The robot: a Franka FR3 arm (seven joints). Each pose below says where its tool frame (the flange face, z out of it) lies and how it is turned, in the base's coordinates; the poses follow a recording.
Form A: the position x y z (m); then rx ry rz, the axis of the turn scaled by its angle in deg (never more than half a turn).
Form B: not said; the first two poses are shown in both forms.
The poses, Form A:
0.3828 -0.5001 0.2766 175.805 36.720 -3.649
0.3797 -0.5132 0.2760 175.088 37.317 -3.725
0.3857 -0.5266 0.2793 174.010 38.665 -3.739
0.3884 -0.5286 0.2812 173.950 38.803 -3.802
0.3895 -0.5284 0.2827 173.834 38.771 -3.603
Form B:
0.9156 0.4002 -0.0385 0.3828; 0.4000 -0.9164 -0.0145 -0.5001; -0.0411 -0.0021 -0.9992 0.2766; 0 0 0 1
0.9123 0.4079 -0.0373 0.3797; 0.4072 -0.9130 -0.0247 -0.5132; -0.0441 0.0074 -0.9990 0.2760; 0 0 0 1
0.9051 0.4238 -0.0345 0.3857; 0.4226 -0.9055 -0.0382 -0.5266; -0.0474 0.0200 -0.9987 0.2793; 0 0 0 1
0.9044 0.4253 -0.0350 0.3884; 0.4241 -0.9048 -0.0388 -0.5286; -0.0482 0.0202 -0.9986 0.2812; 0 0 0 1
0.9045 0.4253 -0.0324 0.3895; 0.4240 -0.9048 -0.0404 -0.5284; -0.0465 0.0228 -0.9987 0.2827; 0 0 0 1

